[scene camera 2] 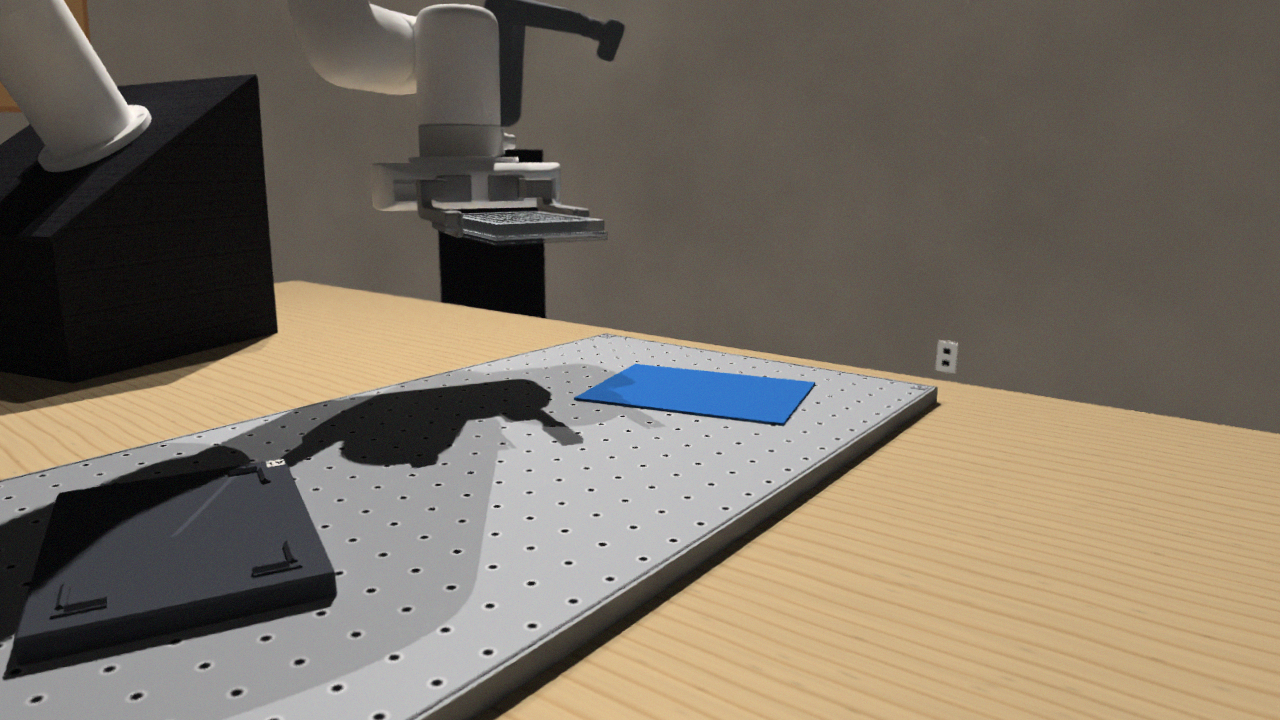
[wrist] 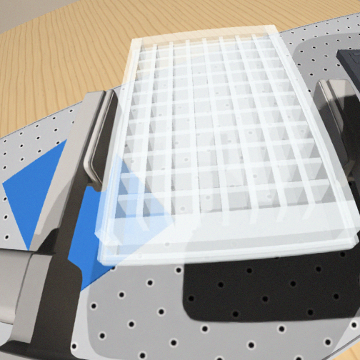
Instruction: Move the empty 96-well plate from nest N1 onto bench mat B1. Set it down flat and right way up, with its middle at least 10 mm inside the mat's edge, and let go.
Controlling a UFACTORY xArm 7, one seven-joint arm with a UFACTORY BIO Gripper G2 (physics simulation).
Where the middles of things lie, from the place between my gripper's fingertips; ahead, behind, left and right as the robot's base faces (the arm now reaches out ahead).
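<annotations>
The clear 96-well plate (scene camera 2: pixel 527 227) is 1 cm behind my hand, and going by their middles it is the nearest to my hand of the things named here. Then there is the blue bench mat B1 (scene camera 2: pixel 766 400), which I see 14 cm below my hand, 12 cm to the left of it and 9 cm ahead of it.
</annotations>
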